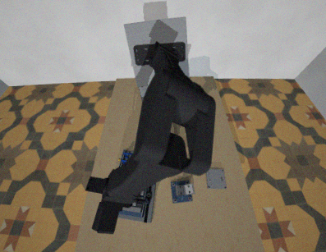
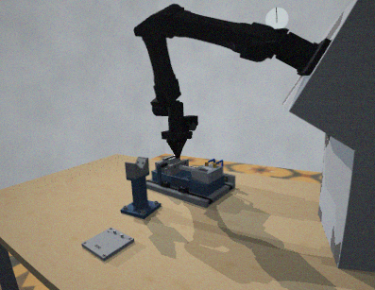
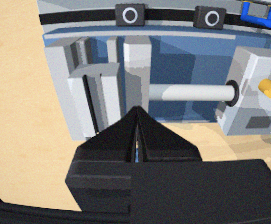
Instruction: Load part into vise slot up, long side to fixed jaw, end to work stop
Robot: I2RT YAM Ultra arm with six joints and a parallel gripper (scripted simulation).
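Right now the part is 3 cm ahead of my hand, 2 cm below it and 1 cm to the right of it. Round my hand: air cylinder rod: 5 cm behind, 4 cm below, 1 cm to the left; moving jaw: 4 cm below; work stop: 4 cm to the left, 4 cm ahead, 3 cm below.
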